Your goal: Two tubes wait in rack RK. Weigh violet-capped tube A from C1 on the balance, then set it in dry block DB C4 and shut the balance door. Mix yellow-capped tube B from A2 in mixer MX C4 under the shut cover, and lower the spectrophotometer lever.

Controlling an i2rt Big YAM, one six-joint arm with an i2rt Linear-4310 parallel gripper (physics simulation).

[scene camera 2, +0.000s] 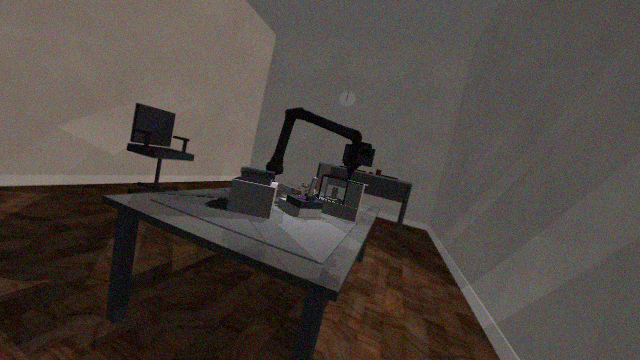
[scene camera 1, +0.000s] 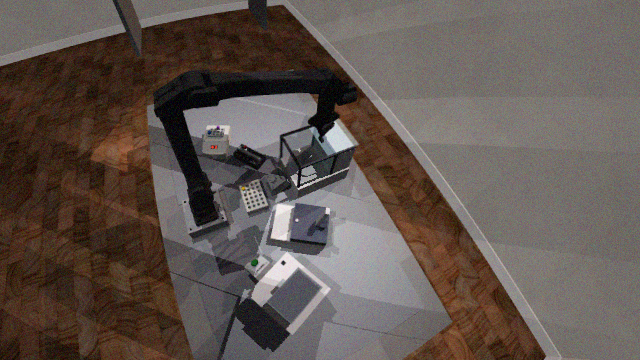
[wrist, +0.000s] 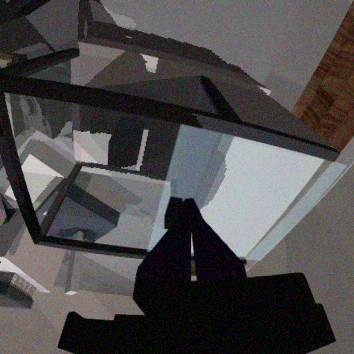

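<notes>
My gripper (scene camera 1: 321, 139) (scene camera 2: 350, 175) (wrist: 188, 203) is shut and empty, its tips low over the balance's top beside the door's small dark knob (wrist: 173, 212). The pale blue door panel (scene camera 1: 339, 136) (wrist: 265, 187) covers the right part of the top; the left part is open. The balance (scene camera 1: 325, 178) (scene camera 2: 341, 210) has a black frame and white base. Yellow-capped tube B (scene camera 1: 243, 189) stands at a corner of the white rack (scene camera 1: 263, 205). A violet cap (scene camera 1: 217, 128) shows on the white dry block (scene camera 1: 216, 142) with a red display, among blue caps; its well is too small to tell.
A dark-topped device (scene camera 1: 305, 235) with an upright lever (scene camera 1: 320, 220) stands in the middle. A white box with a grey panel (scene camera 1: 295, 295) and a green-button unit (scene camera 1: 255, 263) stand towards the front. A black tube holder (scene camera 1: 250, 156) and grey knobbed unit (scene camera 1: 276, 184) lie between rack and balance.
</notes>
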